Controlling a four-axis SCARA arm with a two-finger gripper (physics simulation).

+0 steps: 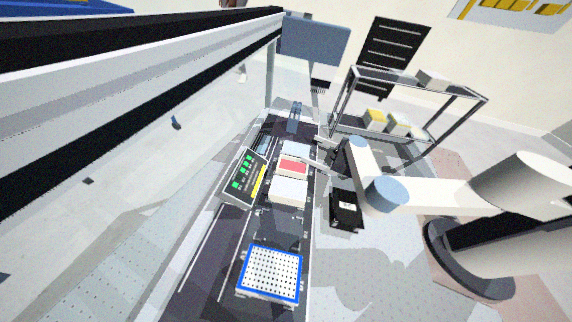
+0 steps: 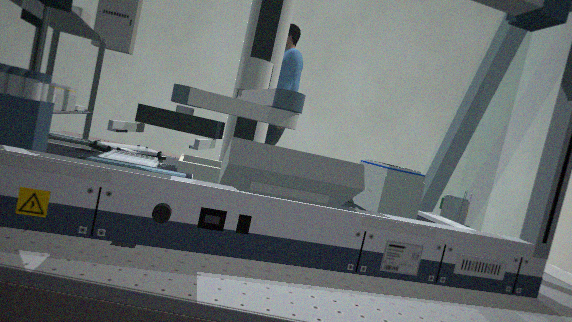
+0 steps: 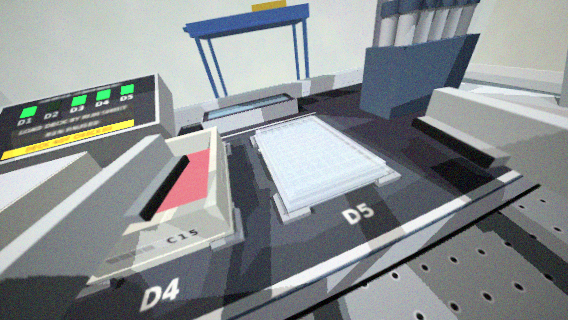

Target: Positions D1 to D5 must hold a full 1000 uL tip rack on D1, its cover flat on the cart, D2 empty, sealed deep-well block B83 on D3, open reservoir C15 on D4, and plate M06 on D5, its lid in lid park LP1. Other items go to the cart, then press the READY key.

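Frame: origin at the arm's base, x back, y down, z right, level; metres.
Seen in the pictures: gripper, between the fingertips: (image 1: 308, 146) (image 2: 153, 134) (image 3: 297, 127); arm's base, origin of its link: (image 1: 461, 253).
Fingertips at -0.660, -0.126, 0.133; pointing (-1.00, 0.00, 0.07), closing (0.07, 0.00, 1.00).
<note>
Offsets run from my fingertips to a thing's top centre, as dx, dy, dz. "*": to the spot under its first point.
My gripper (image 1: 308, 149) (image 2: 164, 135) (image 3: 297, 127) is open and empty, its fingers above and to either side of the pale plate {-0.054, +0.042, +0.015} (image 1: 296, 148) (image 3: 320, 157) on D5. I cannot tell whether a lid is on it or read its label. The open reservoir C15 {-0.031, +0.025, -0.106} (image 1: 292, 166) (image 3: 192, 182), with red inside, sits on D4. A white block {-0.007, +0.009, -0.228} (image 1: 288, 188) sits on D3. D2 has bare corner holders. A blue-rimmed tip rack (image 1: 272, 275) (image 2: 400, 192) stands on D1. The console {* -0.151, -0.015, -0.268} (image 1: 245, 175) (image 3: 65, 120) shows D1, D3, D4 and D5 green, D2 dark, and "DECK NOT CHECKED".
A black labelled box {+0.214, +0.058, -0.171} (image 1: 345, 212) stands beside the deck near D3. The metal-framed cart (image 1: 354, 75) at the back holds yellow-topped boxes {+0.283, -0.057, +0.405} (image 1: 376, 119). A shallow holder {* -0.165, +0.036, -0.041} (image 3: 250, 111) with a pale blue inside lies behind D5. A tall blue-grey block {* -0.098, +0.009, +0.162} (image 3: 415, 75) stands beyond D5.
</note>
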